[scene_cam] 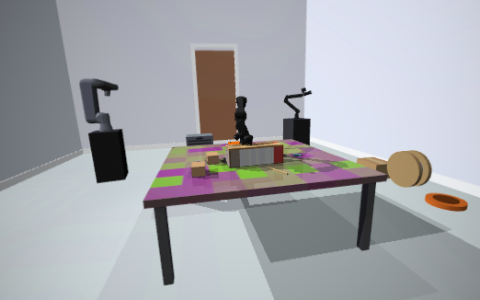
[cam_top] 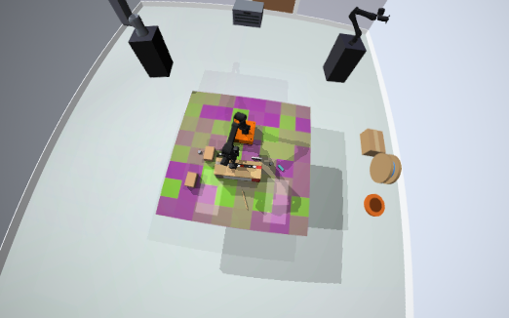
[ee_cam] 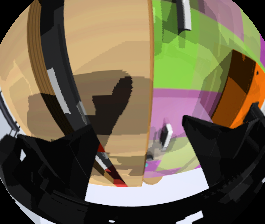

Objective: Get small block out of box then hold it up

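The long tan box lies 3 cm ahead of my gripper tip, 1 cm to the left of it and 4 cm below it. From my gripper tip the other things lie so: red piece (5 cm ahead, 3 cm to the left, 1 cm below); then cyan piece (4 cm ahead, 38 cm to the left, 9 cm below); then thin stick (32 cm ahead, 6 cm to the left, 10 cm below).
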